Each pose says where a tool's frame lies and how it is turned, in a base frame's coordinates. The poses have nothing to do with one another.
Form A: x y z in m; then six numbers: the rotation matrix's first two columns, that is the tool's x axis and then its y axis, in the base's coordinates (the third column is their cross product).
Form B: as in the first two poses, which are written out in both.
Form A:
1: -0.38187, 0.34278, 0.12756, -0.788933, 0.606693, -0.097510, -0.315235, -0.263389, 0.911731
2: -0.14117, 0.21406, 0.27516, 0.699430, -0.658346, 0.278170, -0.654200, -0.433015, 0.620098
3: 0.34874, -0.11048, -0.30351, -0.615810, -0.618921, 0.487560, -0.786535, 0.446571, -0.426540
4: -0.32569, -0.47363, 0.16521, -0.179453, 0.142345, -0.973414, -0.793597, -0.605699, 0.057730
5: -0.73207, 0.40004, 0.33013, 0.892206, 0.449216, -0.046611, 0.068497, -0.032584, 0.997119
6: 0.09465, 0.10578, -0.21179, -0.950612, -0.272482, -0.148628, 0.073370, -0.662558, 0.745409
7: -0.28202, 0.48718, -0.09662, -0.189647, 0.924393, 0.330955, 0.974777, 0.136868, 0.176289
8: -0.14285, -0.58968, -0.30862, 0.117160, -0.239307, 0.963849, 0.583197, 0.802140, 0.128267
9: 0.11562, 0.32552, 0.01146, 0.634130, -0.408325, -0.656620, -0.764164, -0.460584, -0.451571
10: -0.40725, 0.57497, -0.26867, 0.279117, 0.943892, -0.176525, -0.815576, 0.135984, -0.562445
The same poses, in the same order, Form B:
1: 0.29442, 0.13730, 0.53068, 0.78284, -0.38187, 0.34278, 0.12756
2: 0.36499, 0.84646, -0.38766, -0.00284, -0.14117, 0.21406, 0.27516
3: 0.13130, 0.41816, -0.84027, 0.31915, 0.34874, -0.11048, -0.30351
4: 0.33034, -0.54877, 0.29669, 0.70831, -0.32569, -0.47363, 0.16521
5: 0.67078, 0.70438, 0.18375, 0.14189, -0.73207, 0.40004, 0.33013
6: 0.09573, 0.12462, -0.39945, -0.90319, 0.09465, 0.10578, -0.21179
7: 0.07104, -0.63256, -0.75059, -0.17730, -0.28202, 0.48718, -0.09662
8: 0.73363, -0.14272, -0.60238, -0.28029, -0.14285, -0.58968, -0.30862
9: 0.37731, -0.82140, 0.35686, 0.23577, 0.11562, 0.32552, 0.01146
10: 0.74547, -0.28955, -0.11079, 0.59006, -0.40725, 0.57497, -0.26867
